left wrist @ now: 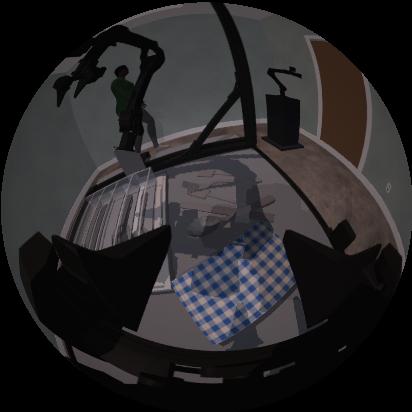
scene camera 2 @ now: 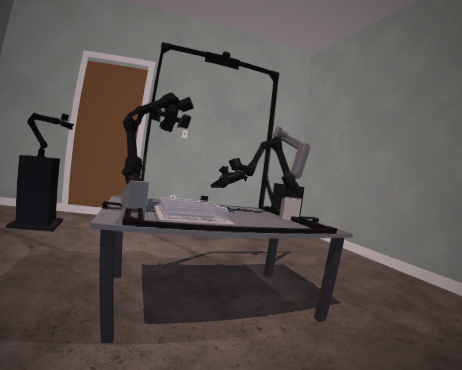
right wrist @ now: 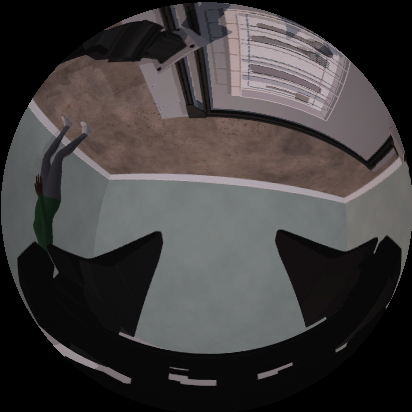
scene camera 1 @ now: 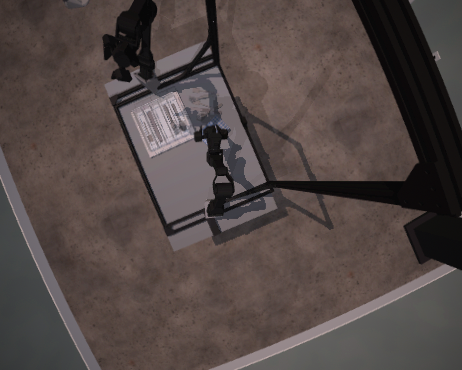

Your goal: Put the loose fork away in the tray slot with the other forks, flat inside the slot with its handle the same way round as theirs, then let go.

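The loose fork lies among other loose utensils beside the tray in the left wrist view, tines toward the tray, handle to the right. It is too blurred to pick out in scene camera 1. The clear slotted tray holds cutlery; a fork lies in one slot in the right wrist view, its tines to the right. My left gripper is open and empty, above the cloth side of the utensils. My right gripper is open and empty, high and facing the wall.
A large spoon lies near a blue checkered cloth, with several other flat utensils around it, partly in shadow. The dark frame rises from the table. A person stands beyond the table.
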